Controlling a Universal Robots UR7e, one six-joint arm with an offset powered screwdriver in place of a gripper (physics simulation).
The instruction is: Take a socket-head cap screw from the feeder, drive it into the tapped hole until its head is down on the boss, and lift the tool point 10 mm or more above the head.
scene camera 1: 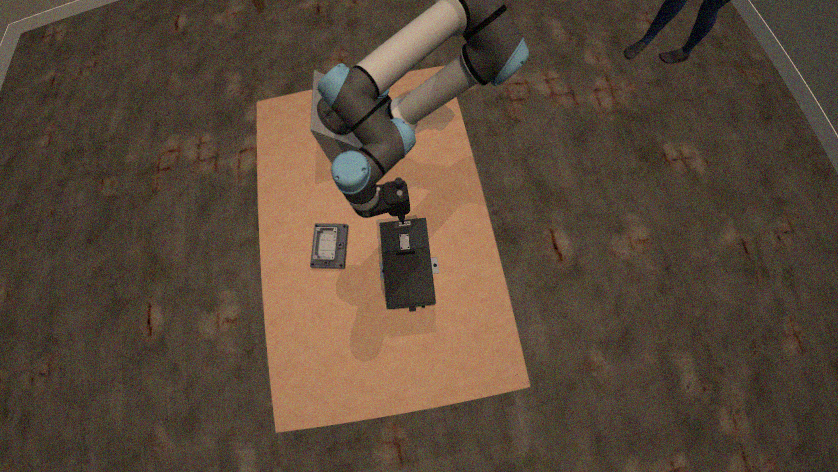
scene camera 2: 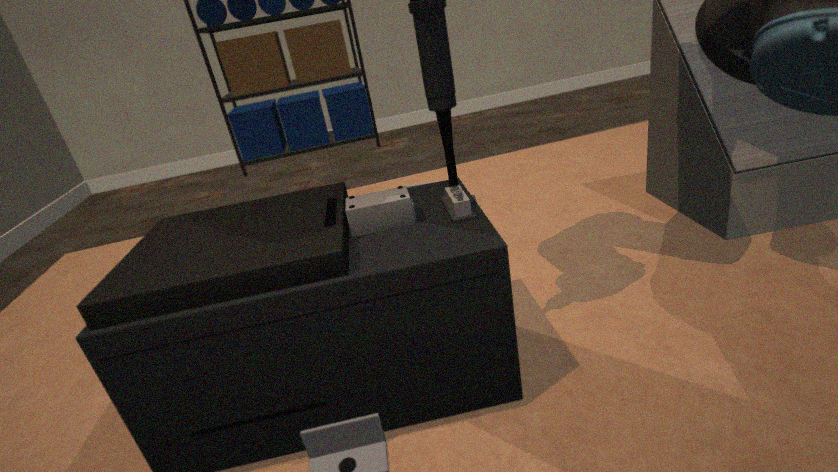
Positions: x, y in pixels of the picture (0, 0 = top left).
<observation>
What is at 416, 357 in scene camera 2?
A black screw feeder.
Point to a black screw feeder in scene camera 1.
418, 235
</observation>
